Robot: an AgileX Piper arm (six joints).
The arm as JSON. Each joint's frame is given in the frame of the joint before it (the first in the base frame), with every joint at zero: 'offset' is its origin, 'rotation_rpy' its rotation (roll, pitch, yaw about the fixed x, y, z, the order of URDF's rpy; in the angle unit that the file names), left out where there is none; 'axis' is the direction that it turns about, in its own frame. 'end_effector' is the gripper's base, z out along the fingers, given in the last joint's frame.
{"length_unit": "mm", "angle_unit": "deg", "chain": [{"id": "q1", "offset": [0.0, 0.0, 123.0], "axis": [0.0, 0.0, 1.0]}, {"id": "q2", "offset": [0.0, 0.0, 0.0], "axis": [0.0, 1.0, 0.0]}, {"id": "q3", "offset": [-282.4, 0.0, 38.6], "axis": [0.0, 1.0, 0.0]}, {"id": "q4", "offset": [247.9, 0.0, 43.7], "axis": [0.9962, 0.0, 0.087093]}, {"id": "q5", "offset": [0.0, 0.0, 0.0], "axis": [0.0, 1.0, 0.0]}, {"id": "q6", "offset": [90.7, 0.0, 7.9], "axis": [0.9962, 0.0, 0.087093]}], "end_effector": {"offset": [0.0, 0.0, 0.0], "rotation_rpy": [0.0, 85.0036, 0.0]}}
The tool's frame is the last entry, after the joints.
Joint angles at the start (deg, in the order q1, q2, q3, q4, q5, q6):
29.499, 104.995, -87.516, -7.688, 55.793, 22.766
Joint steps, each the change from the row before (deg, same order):
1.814, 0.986, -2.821, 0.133, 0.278, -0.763
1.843, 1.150, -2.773, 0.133, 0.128, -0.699
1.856, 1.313, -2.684, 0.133, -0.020, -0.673
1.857, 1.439, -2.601, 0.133, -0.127, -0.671
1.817, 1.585, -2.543, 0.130, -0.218, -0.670
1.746, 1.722, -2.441, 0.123, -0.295, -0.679
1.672, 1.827, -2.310, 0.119, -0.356, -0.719
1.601, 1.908, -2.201, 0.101, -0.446, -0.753
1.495, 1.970, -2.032, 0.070, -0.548, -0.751
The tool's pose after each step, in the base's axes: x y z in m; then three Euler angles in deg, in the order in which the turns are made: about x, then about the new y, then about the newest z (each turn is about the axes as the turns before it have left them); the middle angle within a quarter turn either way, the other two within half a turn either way. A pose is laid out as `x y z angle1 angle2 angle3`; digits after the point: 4 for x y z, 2 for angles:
0.3481 0.2001 0.2761 -172.94 23.30 166.30
0.3481 0.2157 0.2818 -171.17 24.23 163.47
0.3476 0.2317 0.2859 -169.37 24.99 160.60
0.3464 0.2481 0.2887 -167.56 25.56 157.71
0.3450 0.2645 0.2900 -165.78 25.96 154.84
0.3434 0.2807 0.2896 -164.11 26.18 152.06
0.3415 0.2967 0.2876 -162.59 26.21 149.35
0.3394 0.3124 0.2842 -161.17 26.15 146.69
0.3372 0.3275 0.2792 -159.91 25.99 144.16

